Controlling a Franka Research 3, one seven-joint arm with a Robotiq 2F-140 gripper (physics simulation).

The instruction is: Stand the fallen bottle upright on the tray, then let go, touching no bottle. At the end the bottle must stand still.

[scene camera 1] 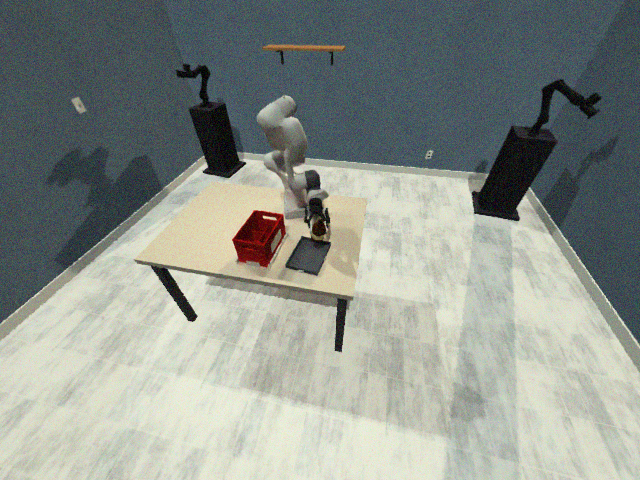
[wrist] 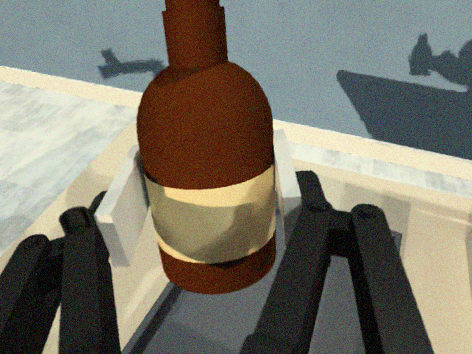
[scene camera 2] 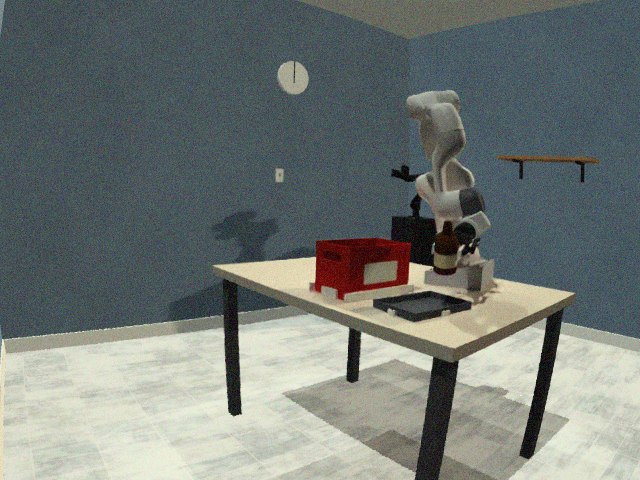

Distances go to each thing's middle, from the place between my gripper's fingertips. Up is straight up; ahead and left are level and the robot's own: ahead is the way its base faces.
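Labels:
The brown bottle [scene camera 2: 446, 244] is 1 cm above my hand, and it is also 1 cm behind it.

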